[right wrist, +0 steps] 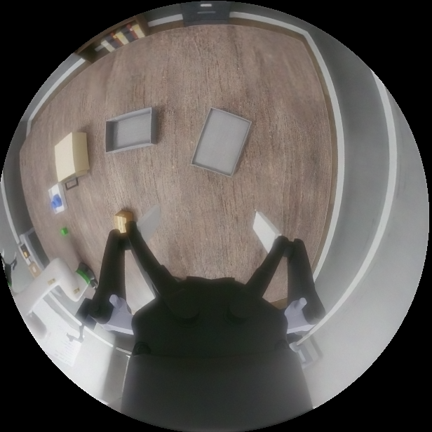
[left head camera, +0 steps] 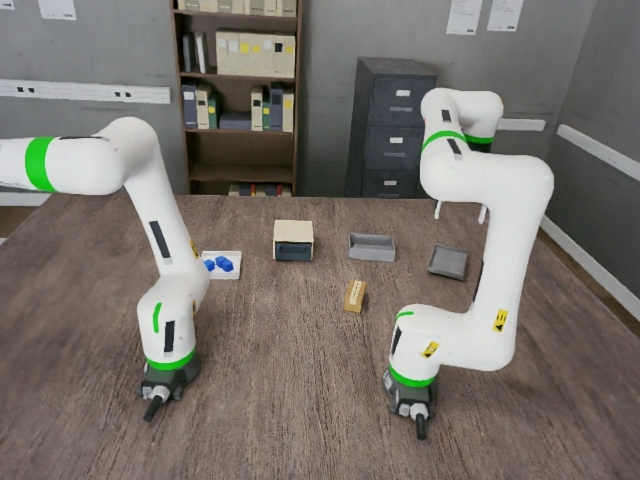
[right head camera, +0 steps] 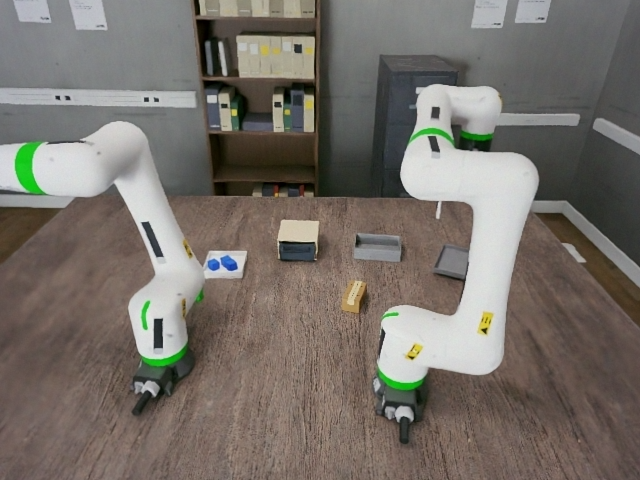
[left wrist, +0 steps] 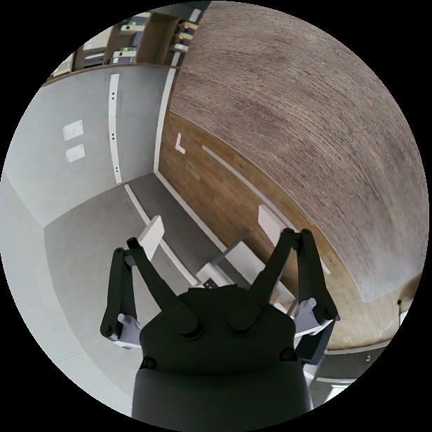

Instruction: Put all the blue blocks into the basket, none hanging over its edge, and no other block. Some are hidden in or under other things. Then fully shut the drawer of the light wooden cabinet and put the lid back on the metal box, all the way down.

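Observation:
Three blue blocks (left head camera: 225, 264) (right head camera: 229, 262) (right wrist: 56, 201) show inside the white basket (left head camera: 233, 274) (right head camera: 238, 274). The light wooden cabinet (left head camera: 293, 230) (right head camera: 298, 230) (right wrist: 71, 156) has a dark drawer (left head camera: 293, 251) (right head camera: 297, 251); how far it stands out is hard to tell. The grey metal box (left head camera: 372, 252) (right head camera: 377, 253) (right wrist: 131, 148) is uncovered, with no block visible inside. Its lid (left head camera: 448, 262) (right head camera: 451, 262) (right wrist: 221, 141) lies on the table, rim up. My right gripper (left head camera: 459, 219) (right wrist: 207, 216) is open and empty, high above the table near the lid. My left gripper (left wrist: 209, 218) is open and empty, out beyond the table edge.
A brown box with a pale strip (left head camera: 355, 296) (right head camera: 354, 296) (right wrist: 123, 221) lies in front of the metal box. A small green block (right wrist: 64, 231) (right head camera: 200, 296) lies near the left arm, in front of the basket. The left arm partly covers the basket's side in the left head camera.

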